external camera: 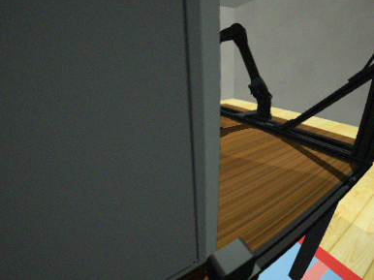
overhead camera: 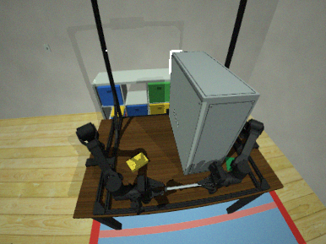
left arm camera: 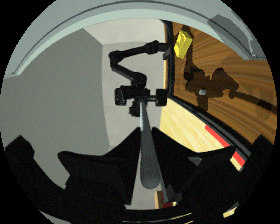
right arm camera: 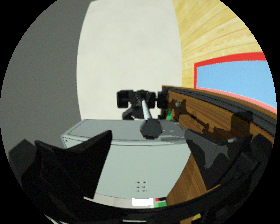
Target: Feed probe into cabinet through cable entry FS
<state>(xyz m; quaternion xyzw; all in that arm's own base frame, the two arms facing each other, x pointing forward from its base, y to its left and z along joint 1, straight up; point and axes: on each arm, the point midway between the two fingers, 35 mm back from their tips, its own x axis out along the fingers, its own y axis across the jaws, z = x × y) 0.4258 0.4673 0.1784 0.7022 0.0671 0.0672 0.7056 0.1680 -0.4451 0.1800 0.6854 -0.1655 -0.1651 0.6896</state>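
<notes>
The probe lies 14 cm to the left of my right hand and 1 cm ahead of it.
The probe is 80 mm to the right of my left hand.
</notes>
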